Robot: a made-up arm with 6 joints.
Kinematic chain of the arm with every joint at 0, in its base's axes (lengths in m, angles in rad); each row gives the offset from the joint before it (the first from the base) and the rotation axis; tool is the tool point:
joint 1: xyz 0 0 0.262 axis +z
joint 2: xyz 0 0 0 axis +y
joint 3: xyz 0 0 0.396 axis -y
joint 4: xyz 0 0 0 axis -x
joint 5: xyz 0.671 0 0 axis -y
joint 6: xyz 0 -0.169 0 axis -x
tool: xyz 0 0 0
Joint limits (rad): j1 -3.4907..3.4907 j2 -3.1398..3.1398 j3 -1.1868..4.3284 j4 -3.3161..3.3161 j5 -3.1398..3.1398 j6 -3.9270..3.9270
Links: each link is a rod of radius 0.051 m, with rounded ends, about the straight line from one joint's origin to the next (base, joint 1, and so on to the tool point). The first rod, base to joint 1, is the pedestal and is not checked.
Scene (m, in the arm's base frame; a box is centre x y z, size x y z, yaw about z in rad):
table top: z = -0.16
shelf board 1: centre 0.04 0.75 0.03 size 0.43 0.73 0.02 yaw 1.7
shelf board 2: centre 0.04 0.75 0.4 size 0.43 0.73 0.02 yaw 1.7
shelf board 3: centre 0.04 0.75 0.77 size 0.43 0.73 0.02 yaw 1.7
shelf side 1: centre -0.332 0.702 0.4 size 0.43 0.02 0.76 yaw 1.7
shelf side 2: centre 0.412 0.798 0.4 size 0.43 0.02 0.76 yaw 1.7
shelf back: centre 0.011 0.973 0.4 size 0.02 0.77 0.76 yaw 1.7
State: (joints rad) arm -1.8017 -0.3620 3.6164 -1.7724 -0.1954 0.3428
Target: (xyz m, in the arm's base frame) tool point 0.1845 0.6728 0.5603
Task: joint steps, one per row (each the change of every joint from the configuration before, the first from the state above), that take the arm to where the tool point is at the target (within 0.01 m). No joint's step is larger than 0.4 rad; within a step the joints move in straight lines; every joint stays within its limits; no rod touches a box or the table.
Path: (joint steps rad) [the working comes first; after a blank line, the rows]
Joints at the target: 1.1360 2.2910 3.4338 -2.3280 -0.1954 0.3428
Straight joint move there: touches shelf board 2, shelf board 3, shelf side 1.

1: -0.1011 0.3262 0.3318 -0.0484 0.0000 0.0000
2: -0.1010 0.3261 0.3318 -0.0484 0.0000 0.0000
3: 0.3524 0.2891 -0.0357 -0.0575 0.0000 0.0000
4: 0.3524 0.2891 -0.0357 -0.0575 0.0000 0.0000
5: 0.3524 0.2891 -0.0357 -0.0575 0.0000 0.0000
6: 0.3524 0.2891 -0.0357 -0.0575 0.0000 0.0000
7: 0.3523 0.2891 -0.0358 -0.0575 0.0000 0.0000
8: 0.3524 0.2892 -0.0357 -0.0575 0.0000 0.0000
9: 0.3524 0.2891 -0.0357 -0.0575 0.0000 0.0000
10: 0.3524 0.2891 -0.0357 -0.0575 0.0000 0.0000
11: 0.1603 -0.1561 -0.2803 0.0006 0.0000 0.0000
12: 0.1604 -0.1561 -0.2802 0.0006 0.0000 0.0000

